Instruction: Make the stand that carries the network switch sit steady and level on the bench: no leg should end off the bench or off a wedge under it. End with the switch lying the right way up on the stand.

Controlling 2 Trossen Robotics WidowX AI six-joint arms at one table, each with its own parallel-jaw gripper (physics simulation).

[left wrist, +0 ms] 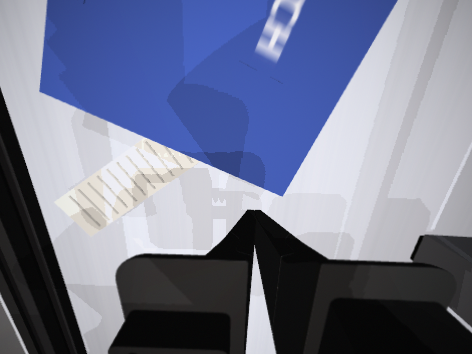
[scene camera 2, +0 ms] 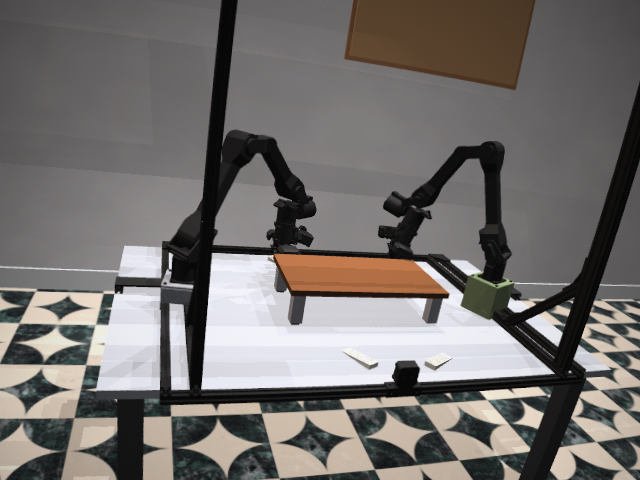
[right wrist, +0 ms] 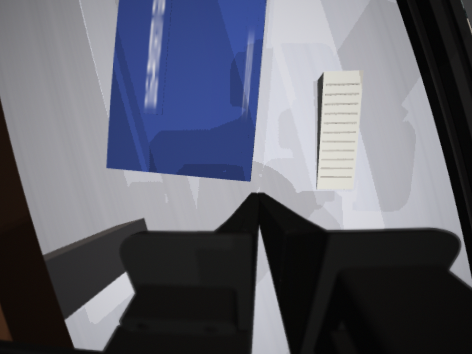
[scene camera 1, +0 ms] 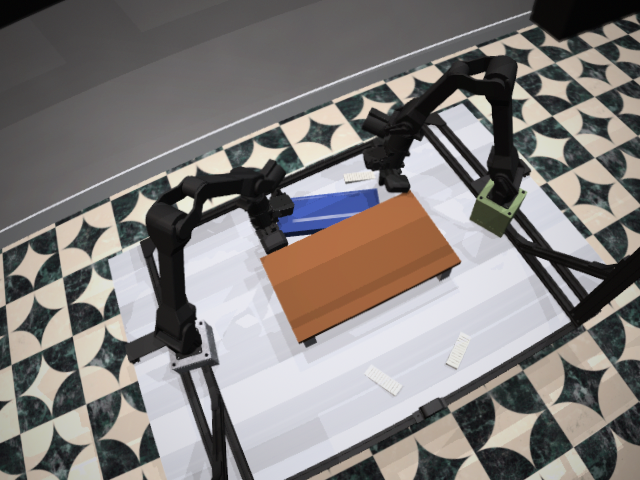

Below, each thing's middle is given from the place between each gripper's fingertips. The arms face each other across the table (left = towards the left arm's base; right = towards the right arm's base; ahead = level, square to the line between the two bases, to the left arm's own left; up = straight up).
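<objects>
The blue network switch (scene camera 1: 311,214) has my left gripper 180 mm to the left of it, 10 mm past it and 10 mm below it. Going by their middles, the switch is the nearest to my left gripper of the things named here. The stand (scene camera 1: 321,281) is 220 mm behind my left hand, 170 mm to the right of it and 40 mm above it.
From my right hand, I see the blue network switch 170 mm to the left and 20 mm below, and going by their middles it is the nearest to my right hand of the things named here. The stand is 210 mm behind my right hand, 170 mm to the left of it and 20 mm above it.
</objects>
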